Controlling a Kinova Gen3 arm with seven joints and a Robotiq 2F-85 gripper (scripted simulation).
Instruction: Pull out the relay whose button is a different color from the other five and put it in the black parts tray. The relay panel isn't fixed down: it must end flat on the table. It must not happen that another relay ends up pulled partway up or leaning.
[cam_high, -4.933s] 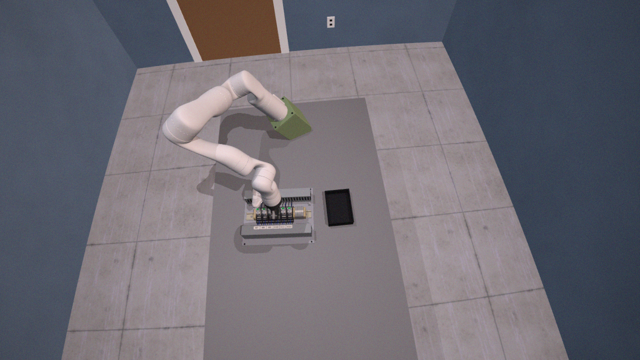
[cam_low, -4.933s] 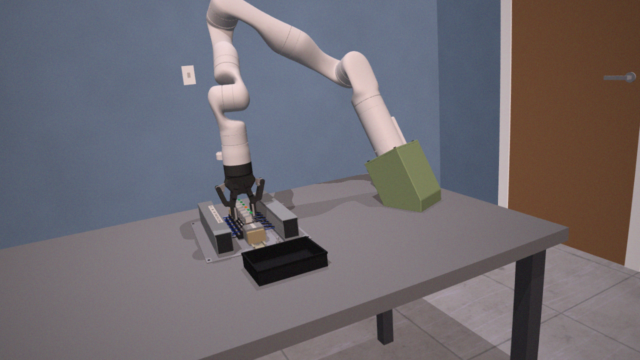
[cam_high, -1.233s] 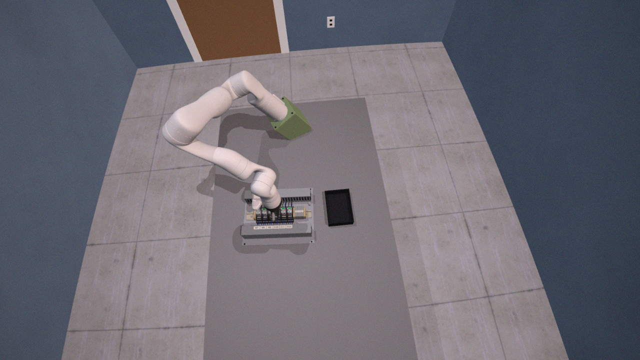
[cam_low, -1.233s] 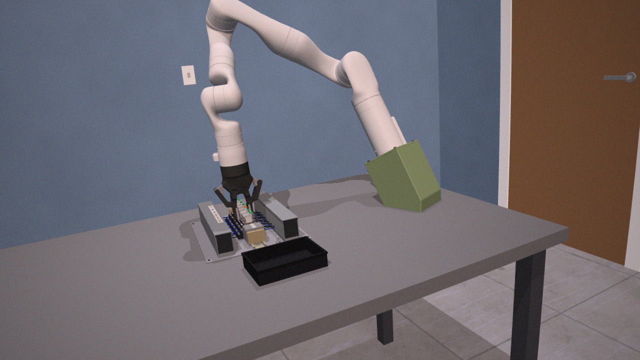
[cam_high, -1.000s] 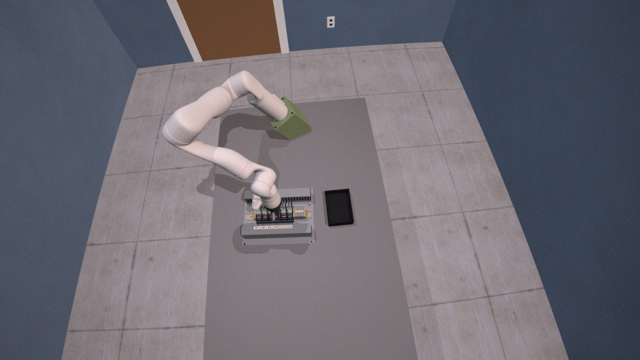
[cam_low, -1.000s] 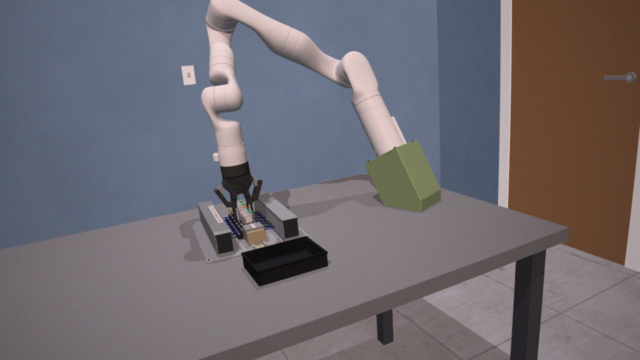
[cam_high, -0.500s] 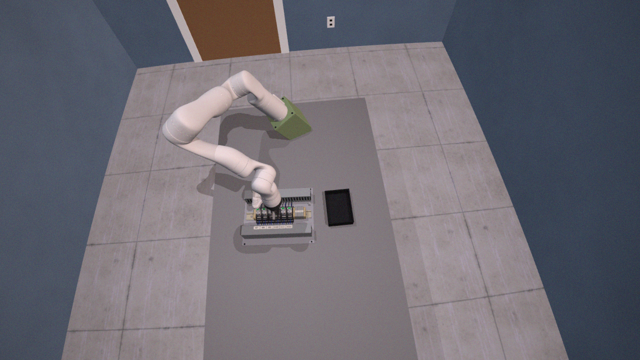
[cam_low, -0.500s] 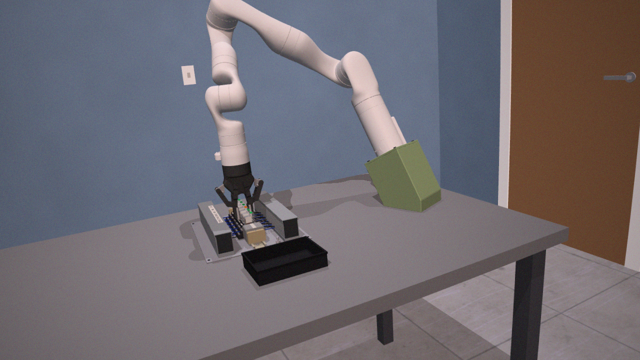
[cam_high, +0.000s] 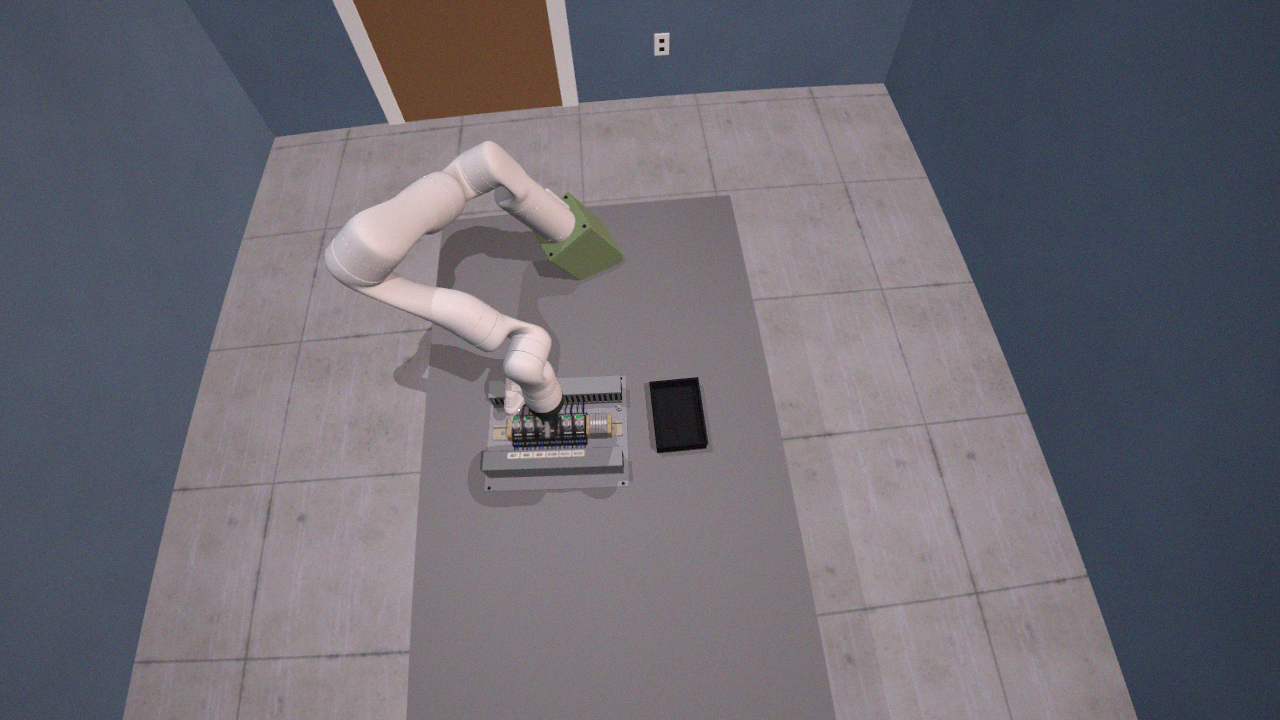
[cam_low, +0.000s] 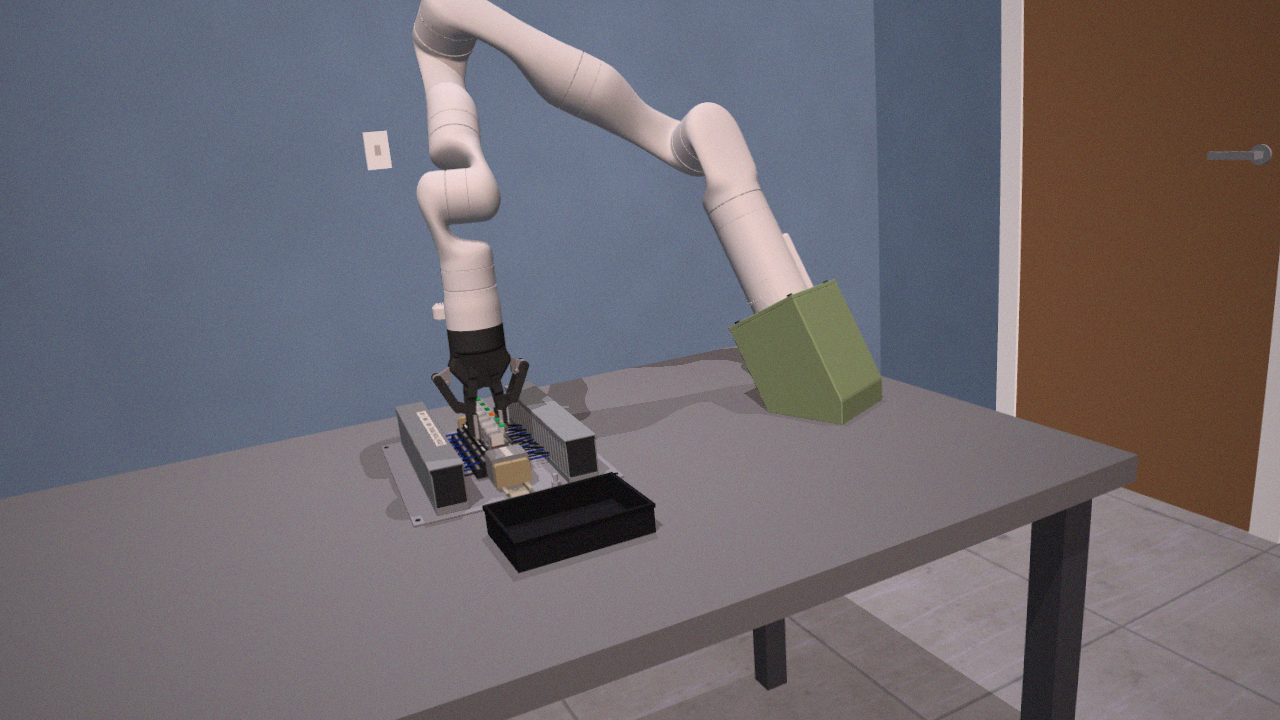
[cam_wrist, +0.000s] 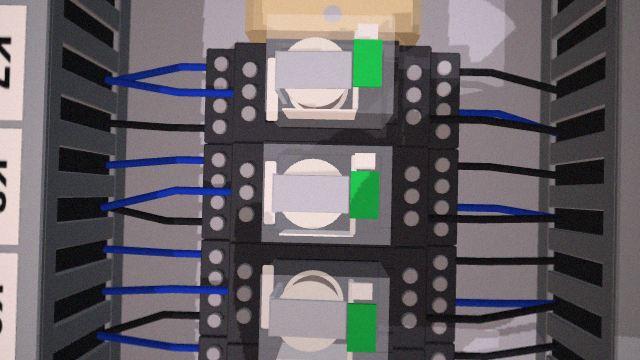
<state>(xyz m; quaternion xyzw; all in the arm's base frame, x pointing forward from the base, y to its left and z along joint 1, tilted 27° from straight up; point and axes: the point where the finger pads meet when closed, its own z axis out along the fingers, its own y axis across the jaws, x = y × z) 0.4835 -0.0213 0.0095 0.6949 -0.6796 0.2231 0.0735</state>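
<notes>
Right now my hand is 10 mm above the relay. Also, from my hand: black parts tray 10 mm behind, 280 mm to the left, 40 mm below; then relay panel 20 mm below.
</notes>
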